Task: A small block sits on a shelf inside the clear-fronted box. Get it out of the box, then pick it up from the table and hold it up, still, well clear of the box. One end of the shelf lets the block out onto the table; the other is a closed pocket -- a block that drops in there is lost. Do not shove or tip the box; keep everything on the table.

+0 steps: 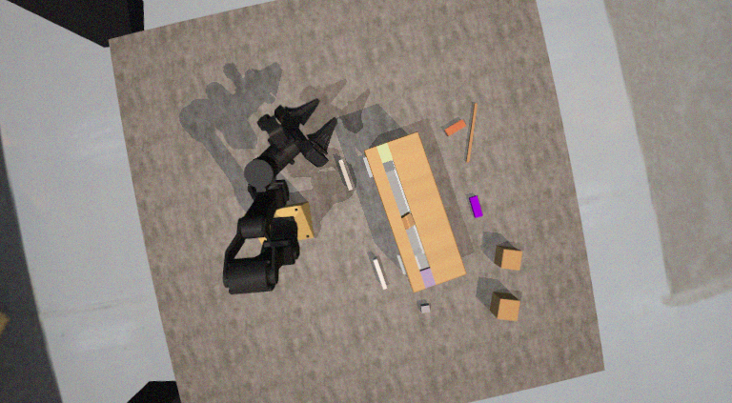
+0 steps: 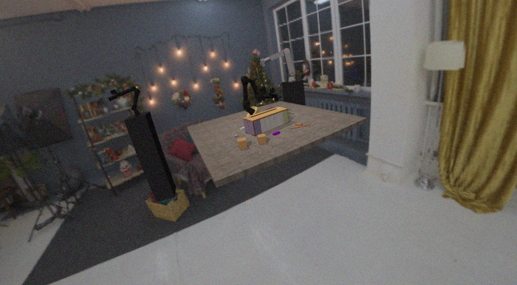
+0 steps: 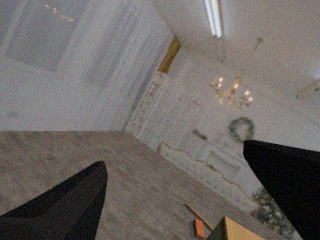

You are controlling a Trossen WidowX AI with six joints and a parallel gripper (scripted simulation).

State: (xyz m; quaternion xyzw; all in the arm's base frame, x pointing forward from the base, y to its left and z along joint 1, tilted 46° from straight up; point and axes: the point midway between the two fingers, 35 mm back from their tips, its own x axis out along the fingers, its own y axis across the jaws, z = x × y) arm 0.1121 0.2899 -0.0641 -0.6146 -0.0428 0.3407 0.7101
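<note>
My gripper tip is now 280 mm to the left of the tan block, 180 mm short of it and 140 mm above it. Also, from my gripper tip: grey cube 550 mm to the right, 220 mm below, 220 mm ahead; thin stick 390 mm ahead, 220 mm below, 50 mm to the right; box 270 mm to the right, 160 mm below, 160 mm ahead.
</note>
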